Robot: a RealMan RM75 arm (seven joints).
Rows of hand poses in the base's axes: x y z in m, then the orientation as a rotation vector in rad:
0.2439, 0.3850, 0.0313, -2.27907, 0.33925, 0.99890
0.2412, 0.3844, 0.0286, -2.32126, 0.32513, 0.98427
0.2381, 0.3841, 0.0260, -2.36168, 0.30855, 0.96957
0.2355, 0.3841, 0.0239, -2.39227, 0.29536, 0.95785
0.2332, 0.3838, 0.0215, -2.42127, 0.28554, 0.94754
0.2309, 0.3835, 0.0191, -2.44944, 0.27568, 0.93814
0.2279, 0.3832, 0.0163, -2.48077, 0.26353, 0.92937
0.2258, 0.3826, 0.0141, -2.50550, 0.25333, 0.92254
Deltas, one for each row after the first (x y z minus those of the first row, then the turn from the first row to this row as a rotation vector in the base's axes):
-0.0027, -0.0006, -0.0027, -0.02867, -0.02158, 0.01922
-0.0058, -0.0009, -0.0053, -0.05522, -0.04307, 0.03930
-0.0084, -0.0009, -0.0074, -0.07522, -0.05963, 0.05471
-0.0107, -0.0012, -0.0098, -0.09545, -0.07391, 0.06798
-0.0130, -0.0015, -0.0122, -0.11524, -0.08724, 0.08129
-0.0160, -0.0018, -0.0150, -0.13725, -0.10098, 0.09738
-0.0181, -0.0024, -0.0172, -0.15455, -0.11175, 0.11047

